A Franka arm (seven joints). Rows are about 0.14 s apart.
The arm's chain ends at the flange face. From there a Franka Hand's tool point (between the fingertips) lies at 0.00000 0.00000 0.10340 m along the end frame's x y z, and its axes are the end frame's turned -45 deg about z.
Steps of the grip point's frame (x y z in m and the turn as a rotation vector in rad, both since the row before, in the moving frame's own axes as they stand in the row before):
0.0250, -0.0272, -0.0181, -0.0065, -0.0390, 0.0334
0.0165, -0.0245, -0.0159, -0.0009, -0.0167, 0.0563
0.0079, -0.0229, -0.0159, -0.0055, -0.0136, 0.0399
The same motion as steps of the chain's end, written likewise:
0.0009, -0.0402, -0.0180, -0.0322, -0.0230, 0.0334
-0.0045, -0.0302, -0.0159, -0.0124, -0.0112, 0.0563
-0.0100, -0.0232, -0.0159, -0.0135, -0.0057, 0.0399

